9 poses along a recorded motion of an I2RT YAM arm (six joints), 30 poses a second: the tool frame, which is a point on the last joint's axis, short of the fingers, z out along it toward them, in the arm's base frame.
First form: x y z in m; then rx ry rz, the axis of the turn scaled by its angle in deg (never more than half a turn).
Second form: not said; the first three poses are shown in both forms.
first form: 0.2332 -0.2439 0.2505 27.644 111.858 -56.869
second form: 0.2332 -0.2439 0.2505 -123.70 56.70 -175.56
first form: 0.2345 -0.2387 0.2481 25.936 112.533 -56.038
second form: 0.2345 -0.2387 0.2481 -124.02 56.14 -174.31
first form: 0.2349 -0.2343 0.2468 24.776 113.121 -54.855
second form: 0.2349 -0.2343 0.2468 -124.96 55.92 -173.79
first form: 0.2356 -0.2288 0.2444 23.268 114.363 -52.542
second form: 0.2356 -0.2288 0.2444 -127.38 55.57 -173.79
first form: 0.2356 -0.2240 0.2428 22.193 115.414 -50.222
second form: 0.2356 -0.2240 0.2428 -129.91 55.44 -174.18
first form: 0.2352 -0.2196 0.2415 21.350 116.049 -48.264
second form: 0.2352 -0.2196 0.2415 -131.89 55.52 -174.41
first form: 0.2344 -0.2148 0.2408 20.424 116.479 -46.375
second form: 0.2344 -0.2148 0.2408 -133.61 55.71 -174.37
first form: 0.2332 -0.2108 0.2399 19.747 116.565 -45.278
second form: 0.2332 -0.2108 0.2399 -134.40 55.92 -174.07
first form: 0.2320 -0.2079 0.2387 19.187 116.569 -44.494
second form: 0.2320 -0.2079 0.2387 -134.87 56.10 -173.72
